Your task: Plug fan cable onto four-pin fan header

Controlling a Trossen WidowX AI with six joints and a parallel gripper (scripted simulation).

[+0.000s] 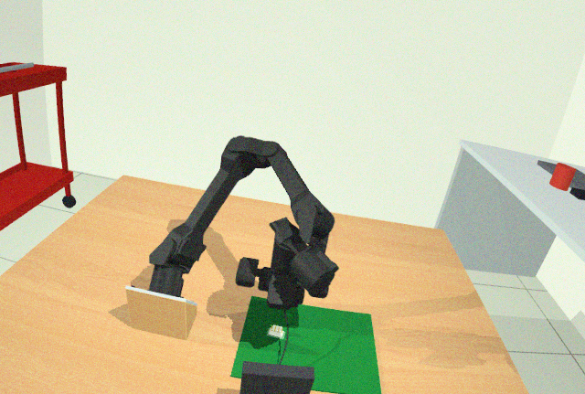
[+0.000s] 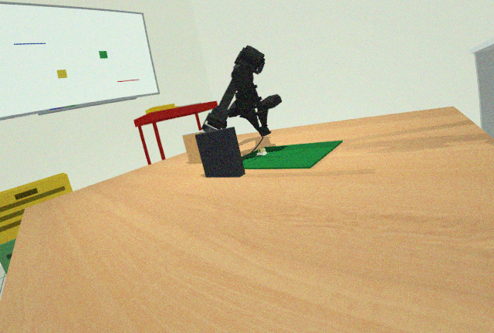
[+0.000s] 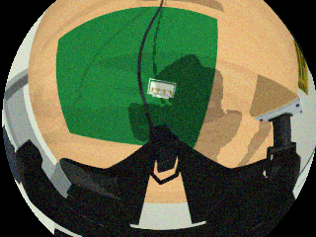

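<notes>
My gripper tip is now 80 mm above the white four-pin header and 40 mm to the left of it. The rest, counted from my gripper tip: fan (210 mm to the right, 20 mm below, 10 mm behind); then green board (90 mm below, 80 mm ahead, 60 mm to the right); then dark plug (10 mm to the left).
</notes>
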